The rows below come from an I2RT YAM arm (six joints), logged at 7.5 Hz.
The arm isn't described. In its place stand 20 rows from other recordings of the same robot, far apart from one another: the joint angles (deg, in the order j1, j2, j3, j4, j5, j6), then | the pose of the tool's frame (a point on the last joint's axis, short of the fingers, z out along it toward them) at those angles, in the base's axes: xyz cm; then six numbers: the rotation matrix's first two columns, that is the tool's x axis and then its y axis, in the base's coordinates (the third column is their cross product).
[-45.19, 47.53, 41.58, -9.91, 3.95, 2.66] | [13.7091, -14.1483, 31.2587, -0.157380, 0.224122, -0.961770, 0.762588, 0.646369, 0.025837]
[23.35, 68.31, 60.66, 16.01, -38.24, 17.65] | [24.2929, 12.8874, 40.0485, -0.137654, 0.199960, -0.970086, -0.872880, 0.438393, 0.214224]
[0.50, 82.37, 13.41, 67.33, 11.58, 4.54] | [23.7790, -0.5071, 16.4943, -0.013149, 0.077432, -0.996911, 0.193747, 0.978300, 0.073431]
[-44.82, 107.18, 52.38, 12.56, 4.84, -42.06] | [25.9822, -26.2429, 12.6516, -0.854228, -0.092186, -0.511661, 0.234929, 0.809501, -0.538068]
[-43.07, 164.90, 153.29, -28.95, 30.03, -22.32] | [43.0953, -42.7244, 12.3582, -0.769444, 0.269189, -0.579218, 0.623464, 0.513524, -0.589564]
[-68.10, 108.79, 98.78, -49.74, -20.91, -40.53] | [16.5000, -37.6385, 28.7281, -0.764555, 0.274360, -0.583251, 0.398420, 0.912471, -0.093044]
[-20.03, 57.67, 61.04, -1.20, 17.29, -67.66] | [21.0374, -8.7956, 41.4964, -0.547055, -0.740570, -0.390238, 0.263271, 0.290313, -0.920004]
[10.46, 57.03, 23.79, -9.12, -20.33, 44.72] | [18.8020, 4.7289, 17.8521, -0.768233, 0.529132, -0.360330, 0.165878, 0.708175, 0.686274]
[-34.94, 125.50, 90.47, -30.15, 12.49, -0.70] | [36.7772, -26.6335, 13.8217, -0.751718, 0.510635, -0.417339, 0.624447, 0.754653, -0.201406]
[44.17, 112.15, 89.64, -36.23, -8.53, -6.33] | [30.1529, 30.0279, 22.6299, -0.527343, -0.664294, -0.529738, -0.807355, 0.586040, 0.068807]
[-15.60, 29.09, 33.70, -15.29, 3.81, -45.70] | [13.0651, -3.8934, 30.1054, -0.361715, -0.640431, -0.677504, 0.103578, 0.694605, -0.711896]
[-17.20, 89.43, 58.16, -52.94, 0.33, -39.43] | [25.6894, -7.9736, 19.2560, -0.922258, -0.379372, -0.074282, -0.374805, 0.924570, -0.068500]
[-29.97, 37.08, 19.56, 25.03, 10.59, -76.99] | [14.3252, -9.0159, 27.0382, -0.606733, -0.755689, -0.246593, 0.256393, 0.107593, -0.960566]
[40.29, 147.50, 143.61, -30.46, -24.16, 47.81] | [43.2283, 38.5575, 23.8507, -0.917178, 0.108711, -0.383363, -0.250461, 0.590998, 0.766806]
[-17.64, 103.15, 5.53, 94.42, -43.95, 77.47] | [20.4294, -3.9036, 11.4225, -0.443205, 0.878409, -0.178793, -0.044005, 0.177893, 0.983066]
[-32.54, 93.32, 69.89, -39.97, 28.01, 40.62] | [27.0174, -19.2217, 24.0422, -0.147581, 0.775978, -0.613252, 0.985757, 0.165960, -0.027227]
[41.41, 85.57, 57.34, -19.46, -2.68, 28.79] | [23.7095, 21.1321, 23.2667, -0.815646, -0.077906, -0.573282, -0.332625, 0.873898, 0.354489]
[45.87, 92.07, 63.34, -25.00, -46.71, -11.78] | [21.2174, 25.5934, 23.2834, -0.387862, -0.600871, -0.698940, -0.889922, 0.046673, 0.453719]
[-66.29, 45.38, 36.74, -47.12, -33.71, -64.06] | [7.6033, -12.3990, 23.8269, -0.717402, -0.226810, -0.658704, -0.020689, 0.952038, -0.305280]
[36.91, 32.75, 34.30, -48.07, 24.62, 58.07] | [10.0411, 5.6870, 24.5745, -0.575679, 0.532544, -0.620477, 0.324876, 0.845331, 0.424112]
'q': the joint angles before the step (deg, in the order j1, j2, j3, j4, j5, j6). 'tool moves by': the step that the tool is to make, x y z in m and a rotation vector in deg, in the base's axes. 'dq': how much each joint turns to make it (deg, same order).
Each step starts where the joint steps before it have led.
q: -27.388, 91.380, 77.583, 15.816, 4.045, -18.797
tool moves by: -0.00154, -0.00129, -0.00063, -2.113, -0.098, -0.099
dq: -0.300, -0.140, -0.802, 1.850, -0.284, -1.821
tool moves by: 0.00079, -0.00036, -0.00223, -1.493, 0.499, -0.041
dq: 0.003, 0.208, -0.447, 1.008, -0.048, -1.557
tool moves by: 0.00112, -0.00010, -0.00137, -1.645, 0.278, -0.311
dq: 0.090, 0.261, -0.314, 1.200, 0.293, -1.613
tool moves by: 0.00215, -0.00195, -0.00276, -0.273, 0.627, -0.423
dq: -0.079, 0.618, 0.182, 0.048, 0.306, -0.557
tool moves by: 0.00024, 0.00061, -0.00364, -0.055, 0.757, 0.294
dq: 0.073, -0.009, -0.570, -0.056, -0.245, -0.387
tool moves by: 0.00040, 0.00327, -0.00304, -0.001, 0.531, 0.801
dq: 0.416, -0.240, -0.744, 0.048, -0.397, -0.226
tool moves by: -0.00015, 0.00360, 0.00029, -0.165, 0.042, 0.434
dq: 0.464, -0.388, -0.356, 0.016, 0.022, -0.168
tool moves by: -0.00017, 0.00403, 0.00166, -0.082, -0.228, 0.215
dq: 0.553, -0.434, -0.172, -0.022, 0.339, 0.011
